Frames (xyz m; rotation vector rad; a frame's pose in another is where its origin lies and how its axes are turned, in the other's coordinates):
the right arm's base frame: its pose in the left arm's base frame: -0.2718 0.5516 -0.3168 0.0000 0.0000 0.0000
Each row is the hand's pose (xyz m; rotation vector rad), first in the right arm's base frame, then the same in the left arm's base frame.
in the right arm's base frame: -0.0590 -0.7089 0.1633 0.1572 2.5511 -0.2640
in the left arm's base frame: -0.3308 -0.1573 -0.1535 0.1572 2.5511 -0.2640
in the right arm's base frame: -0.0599 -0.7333 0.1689 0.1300 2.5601 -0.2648
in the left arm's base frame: -0.3317 -0.1817 -0.1479 0.1300 2.5601 -0.2648
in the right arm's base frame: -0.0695 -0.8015 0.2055 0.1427 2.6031 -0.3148
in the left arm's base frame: -0.3413 -0.2499 -0.1113 0.1427 2.6031 -0.3148
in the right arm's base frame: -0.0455 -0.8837 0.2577 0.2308 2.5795 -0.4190
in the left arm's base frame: -0.3173 -0.3321 -0.0591 0.2308 2.5795 -0.4190
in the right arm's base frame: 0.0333 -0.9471 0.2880 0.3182 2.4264 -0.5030
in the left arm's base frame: -0.2385 -0.3955 -0.0288 0.3182 2.4264 -0.5030
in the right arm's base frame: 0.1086 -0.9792 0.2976 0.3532 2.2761 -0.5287
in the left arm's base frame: -0.1632 -0.4276 -0.0192 0.3532 2.2761 -0.5287
